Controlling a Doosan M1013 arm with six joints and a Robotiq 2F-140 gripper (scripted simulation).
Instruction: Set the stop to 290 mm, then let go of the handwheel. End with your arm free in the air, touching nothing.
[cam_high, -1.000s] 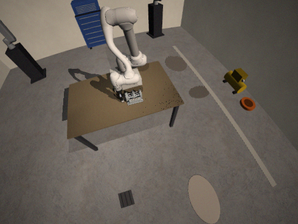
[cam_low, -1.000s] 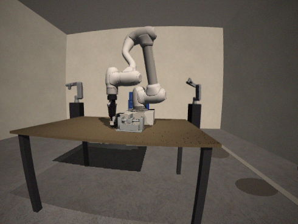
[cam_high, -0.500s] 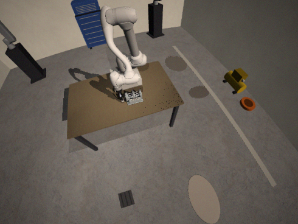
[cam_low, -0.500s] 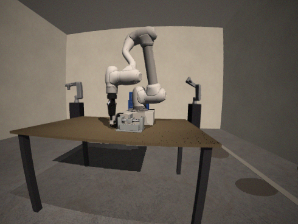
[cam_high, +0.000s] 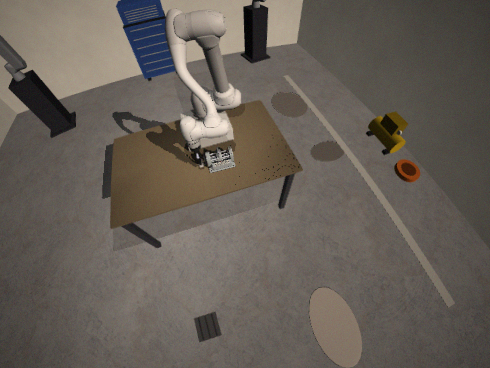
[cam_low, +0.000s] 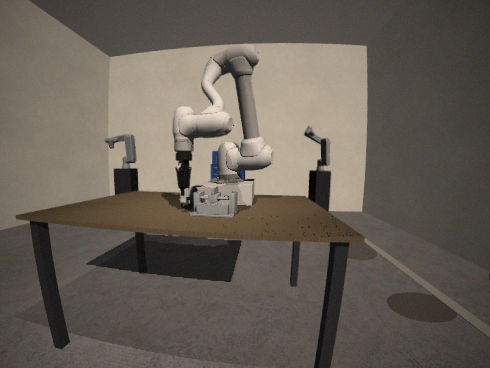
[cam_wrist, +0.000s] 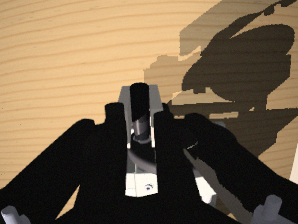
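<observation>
My hand is 15 cm to the right of the grey stop fixture and 1 cm short of it. Also, from my hand: black handwheel handle 2 cm below.
</observation>
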